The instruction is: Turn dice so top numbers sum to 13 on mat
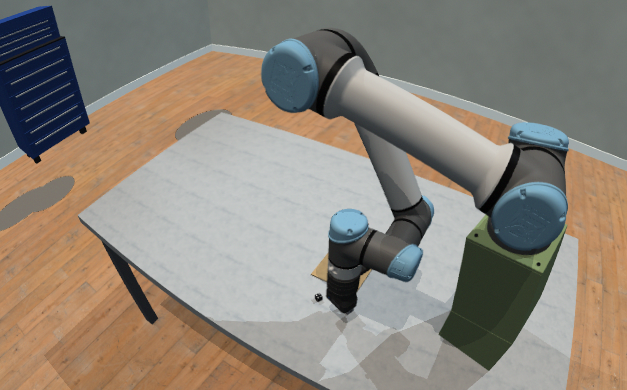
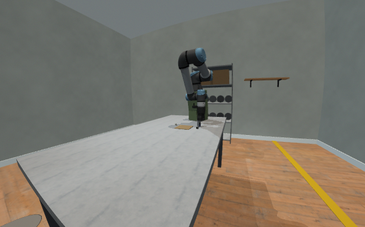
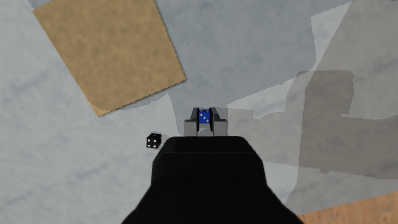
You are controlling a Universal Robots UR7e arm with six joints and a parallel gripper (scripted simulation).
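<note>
My hand is 12 cm to the left of the tan mat, 8 cm short of it and 2 cm above it. Also, from my hand: blue die (1 cm below); then black die (8 cm ahead, 1 cm to the left, 1 cm below); then white die (24 cm to the right, 2 cm ahead, 1 cm below).
</note>
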